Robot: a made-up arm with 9 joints.
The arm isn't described. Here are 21 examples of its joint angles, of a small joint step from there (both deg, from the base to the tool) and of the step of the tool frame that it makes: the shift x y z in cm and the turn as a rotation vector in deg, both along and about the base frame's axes.
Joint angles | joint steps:
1: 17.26 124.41 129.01 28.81 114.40 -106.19 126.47 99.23 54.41 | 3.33 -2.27 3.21 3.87 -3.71 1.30 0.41 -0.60 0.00
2: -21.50 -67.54 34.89 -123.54 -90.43 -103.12 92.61 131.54 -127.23 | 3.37 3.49 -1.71 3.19 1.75 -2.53 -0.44 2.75 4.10
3: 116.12 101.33 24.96 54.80 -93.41 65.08 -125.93 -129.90 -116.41 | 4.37 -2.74 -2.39 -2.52 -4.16 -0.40 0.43 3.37 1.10
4: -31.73 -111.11 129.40 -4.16 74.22 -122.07 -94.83 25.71 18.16 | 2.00 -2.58 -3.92 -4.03 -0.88 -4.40 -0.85 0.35 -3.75
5: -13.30 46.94 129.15 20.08 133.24 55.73 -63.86 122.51 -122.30 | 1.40 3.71 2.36 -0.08 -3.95 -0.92 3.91 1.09 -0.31
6: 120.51 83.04 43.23 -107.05 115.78 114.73 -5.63 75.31 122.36 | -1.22 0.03 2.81 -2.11 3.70 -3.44 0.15 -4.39 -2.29
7: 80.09 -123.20 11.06 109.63 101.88 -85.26 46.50 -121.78 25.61 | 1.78 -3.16 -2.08 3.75 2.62 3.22 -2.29 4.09 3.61
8: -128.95 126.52 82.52 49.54 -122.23 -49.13 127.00 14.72 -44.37 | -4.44 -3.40 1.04 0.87 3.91 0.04 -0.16 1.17 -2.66
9: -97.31 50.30 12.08 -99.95 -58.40 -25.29 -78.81 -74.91 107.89 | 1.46 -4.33 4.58 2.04 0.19 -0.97 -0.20 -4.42 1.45
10: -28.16 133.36 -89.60 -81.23 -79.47 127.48 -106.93 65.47 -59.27 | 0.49 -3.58 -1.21 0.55 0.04 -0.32 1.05 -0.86 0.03
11: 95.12 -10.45 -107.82 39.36 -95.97 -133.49 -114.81 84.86 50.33 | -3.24 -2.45 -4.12 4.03 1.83 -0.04 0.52 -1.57 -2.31
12: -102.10 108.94 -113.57 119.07 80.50 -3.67 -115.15 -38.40 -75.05 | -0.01 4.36 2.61 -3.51 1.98 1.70 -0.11 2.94 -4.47
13: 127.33 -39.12 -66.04 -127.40 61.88 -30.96 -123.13 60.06 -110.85 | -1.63 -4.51 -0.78 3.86 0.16 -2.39 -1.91 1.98 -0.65
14: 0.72 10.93 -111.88 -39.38 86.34 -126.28 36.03 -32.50 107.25 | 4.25 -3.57 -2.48 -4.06 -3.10 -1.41 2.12 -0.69 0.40
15: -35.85 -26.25 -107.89 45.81 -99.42 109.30 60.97 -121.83 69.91 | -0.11 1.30 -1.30 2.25 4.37 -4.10 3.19 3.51 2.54
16: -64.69 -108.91 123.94 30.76 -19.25 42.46 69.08 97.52 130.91 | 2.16 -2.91 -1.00 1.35 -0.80 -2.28 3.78 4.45 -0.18
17: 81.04 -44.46 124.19 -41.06 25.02 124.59 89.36 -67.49 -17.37 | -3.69 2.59 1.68 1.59 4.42 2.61 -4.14 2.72 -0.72
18: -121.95 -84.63 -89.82 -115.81 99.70 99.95 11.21 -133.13 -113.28 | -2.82 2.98 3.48 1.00 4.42 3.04 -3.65 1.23 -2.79
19: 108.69 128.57 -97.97 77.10 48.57 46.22 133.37 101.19 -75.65 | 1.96 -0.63 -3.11 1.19 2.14 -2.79 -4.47 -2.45 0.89
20: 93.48 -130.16 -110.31 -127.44 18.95 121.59 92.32 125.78 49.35 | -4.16 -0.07 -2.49 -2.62 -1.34 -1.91 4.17 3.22 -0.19
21: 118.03 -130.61 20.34 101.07 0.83 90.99 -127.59 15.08 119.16 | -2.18 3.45 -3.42 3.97 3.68 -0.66 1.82 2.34 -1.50
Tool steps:
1: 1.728 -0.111 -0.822 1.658 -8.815 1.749
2: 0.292 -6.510 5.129 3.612 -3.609 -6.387
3: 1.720 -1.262 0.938 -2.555 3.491 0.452
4: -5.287 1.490 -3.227 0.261 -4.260 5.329
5: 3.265 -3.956 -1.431 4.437 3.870 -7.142
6: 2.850 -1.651 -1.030 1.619 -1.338 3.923
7: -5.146 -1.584 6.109 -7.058 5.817 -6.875
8: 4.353 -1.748 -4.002 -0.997 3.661 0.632
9: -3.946 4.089 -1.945 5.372 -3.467 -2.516
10: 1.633 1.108 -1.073 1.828 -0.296 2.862
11: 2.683 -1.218 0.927 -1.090 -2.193 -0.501
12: 2.259 -1.131 1.956 0.200 -8.282 -5.037
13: 2.362 1.922 -1.164 -6.900 -3.484 -3.564
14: -6.129 2.005 -0.207 2.268 -2.277 6.797
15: -1.124 -0.502 -4.134 -1.430 -7.953 -2.479
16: 1.228 4.732 -1.309 4.549 4.262 2.094
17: -3.632 1.873 -8.349 -2.473 7.039 4.494
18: 0.014 9.959 -3.661 -1.648 7.139 13.537
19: -1.402 -2.170 3.761 -1.285 3.241 2.353
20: -1.327 -0.785 -4.066 -4.787 12.499 -0.211
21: 1.579 -2.394 1.802 2.451 3.858 1.693
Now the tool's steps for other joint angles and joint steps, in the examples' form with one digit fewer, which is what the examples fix.
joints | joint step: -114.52 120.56 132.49 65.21 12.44 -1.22 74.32 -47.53 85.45 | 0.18 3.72 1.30 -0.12 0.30 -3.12 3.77 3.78 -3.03
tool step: 0.53 0.82 0.86 1.46 -4.15 5.91
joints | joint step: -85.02 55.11 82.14 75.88 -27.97 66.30 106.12 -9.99 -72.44 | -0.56 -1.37 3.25 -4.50 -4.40 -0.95 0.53 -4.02 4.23
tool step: 5.91 -2.61 3.12 2.92 10.28 -3.92
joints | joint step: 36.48 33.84 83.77 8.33 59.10 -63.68 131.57 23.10 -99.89 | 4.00 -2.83 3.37 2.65 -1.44 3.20 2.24 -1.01 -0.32
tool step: 1.94 -4.12 -3.45 -1.68 -4.69 5.18
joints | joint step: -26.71 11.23 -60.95 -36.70 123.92 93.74 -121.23 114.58 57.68 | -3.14 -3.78 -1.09 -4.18 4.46 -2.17 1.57 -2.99 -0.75
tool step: 2.75 -1.92 2.38 4.22 -2.98 -0.86
